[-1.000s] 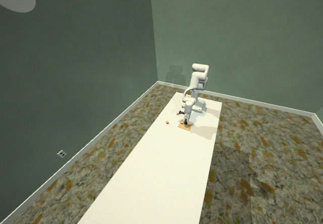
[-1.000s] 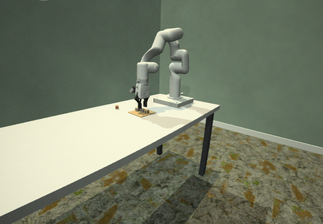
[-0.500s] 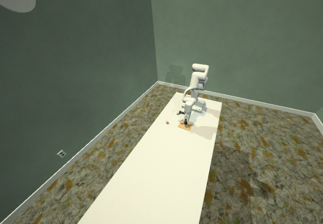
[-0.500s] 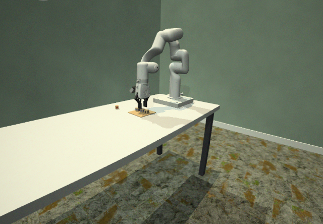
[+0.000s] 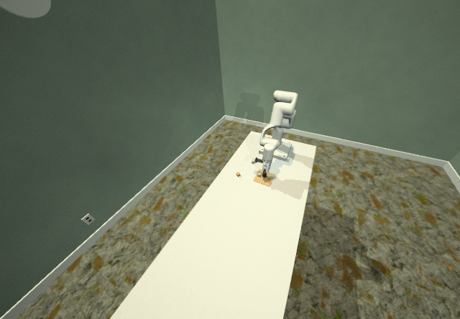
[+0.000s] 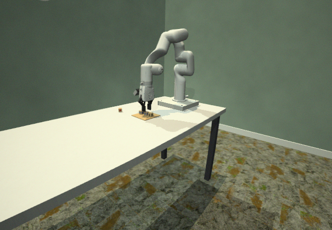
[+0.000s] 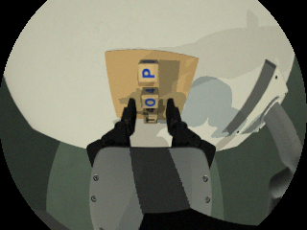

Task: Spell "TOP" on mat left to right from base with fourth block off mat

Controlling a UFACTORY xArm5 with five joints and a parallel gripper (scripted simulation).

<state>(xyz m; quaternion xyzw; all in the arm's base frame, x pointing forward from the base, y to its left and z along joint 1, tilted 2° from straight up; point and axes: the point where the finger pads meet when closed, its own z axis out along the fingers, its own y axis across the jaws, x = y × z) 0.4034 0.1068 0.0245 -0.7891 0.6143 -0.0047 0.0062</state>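
The tan mat is 5 cm below my hand.
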